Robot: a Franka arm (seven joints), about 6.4 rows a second.
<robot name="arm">
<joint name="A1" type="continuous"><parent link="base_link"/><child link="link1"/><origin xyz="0 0 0.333"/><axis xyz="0 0 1"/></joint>
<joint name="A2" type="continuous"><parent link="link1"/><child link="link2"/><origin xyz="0 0 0"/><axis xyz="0 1 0"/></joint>
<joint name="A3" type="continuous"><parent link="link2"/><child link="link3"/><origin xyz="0 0 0.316"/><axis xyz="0 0 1"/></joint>
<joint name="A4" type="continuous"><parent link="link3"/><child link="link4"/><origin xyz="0.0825 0 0"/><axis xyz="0 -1 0"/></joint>
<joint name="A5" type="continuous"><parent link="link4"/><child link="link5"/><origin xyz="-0.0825 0 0.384"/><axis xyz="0 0 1"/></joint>
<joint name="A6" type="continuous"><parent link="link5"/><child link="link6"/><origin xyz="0 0 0"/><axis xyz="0 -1 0"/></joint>
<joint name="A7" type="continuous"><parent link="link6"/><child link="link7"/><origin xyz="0.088 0 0"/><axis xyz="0 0 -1"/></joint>
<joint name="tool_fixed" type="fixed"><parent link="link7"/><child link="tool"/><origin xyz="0 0 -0.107" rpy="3.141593 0 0"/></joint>
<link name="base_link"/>
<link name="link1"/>
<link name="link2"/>
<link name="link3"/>
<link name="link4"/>
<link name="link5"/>
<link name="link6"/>
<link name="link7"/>
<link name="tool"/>
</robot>
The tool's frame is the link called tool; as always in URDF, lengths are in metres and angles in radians. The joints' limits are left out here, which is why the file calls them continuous.
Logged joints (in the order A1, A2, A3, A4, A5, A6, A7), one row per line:
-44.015, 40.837, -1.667, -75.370, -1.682, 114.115, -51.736
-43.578, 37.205, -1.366, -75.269, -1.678, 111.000, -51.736
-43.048, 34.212, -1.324, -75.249, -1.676, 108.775, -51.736
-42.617, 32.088, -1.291, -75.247, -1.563, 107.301, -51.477
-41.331, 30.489, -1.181, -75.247, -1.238, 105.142, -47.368
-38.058, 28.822, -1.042, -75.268, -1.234, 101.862, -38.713
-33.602, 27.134, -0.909, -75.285, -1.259, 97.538, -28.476
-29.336, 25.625, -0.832, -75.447, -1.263, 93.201, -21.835
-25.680, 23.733, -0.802, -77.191, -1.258, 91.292, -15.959
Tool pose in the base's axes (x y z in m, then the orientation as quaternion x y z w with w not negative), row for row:
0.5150, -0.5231, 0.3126, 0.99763, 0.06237, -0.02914, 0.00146
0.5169, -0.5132, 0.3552, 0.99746, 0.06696, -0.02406, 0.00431
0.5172, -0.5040, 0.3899, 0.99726, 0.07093, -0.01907, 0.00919
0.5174, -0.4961, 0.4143, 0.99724, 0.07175, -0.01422, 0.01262
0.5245, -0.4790, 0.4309, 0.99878, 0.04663, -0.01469, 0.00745
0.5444, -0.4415, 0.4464, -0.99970, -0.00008, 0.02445, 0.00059
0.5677, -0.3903, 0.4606, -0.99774, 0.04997, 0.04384, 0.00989
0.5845, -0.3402, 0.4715, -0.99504, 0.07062, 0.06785, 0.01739
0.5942, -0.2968, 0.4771, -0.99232, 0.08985, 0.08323, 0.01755
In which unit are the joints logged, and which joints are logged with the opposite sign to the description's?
The joints are logged in degrees. Opposite sign: none.
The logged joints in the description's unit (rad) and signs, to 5 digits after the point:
-0.76821, 0.71274, -0.02909, -1.31545, -0.02936, 1.99168, -0.90296
-0.76058, 0.64935, -0.02384, -1.31369, -0.02929, 1.93732, -0.90296
-0.75133, 0.59711, -0.02311, -1.31334, -0.02925, 1.89848, -0.90296
-0.74381, 0.56004, -0.02253, -1.31331, -0.02728, 1.87276, -0.89844
-0.72136, 0.53213, -0.02061, -1.31331, -0.02161, 1.83507, -0.82673
-0.66424, 0.50304, -0.01819, -1.31367, -0.02154, 1.77783, -0.67567
-0.58647, 0.47358, -0.01587, -1.31397, -0.02197, 1.70236, -0.49700
-0.51201, 0.44724, -0.01452, -1.31680, -0.02204, 1.62666, -0.38109
-0.44820, 0.41422, -0.01400, -1.34724, -0.02196, 1.59335, -0.27854

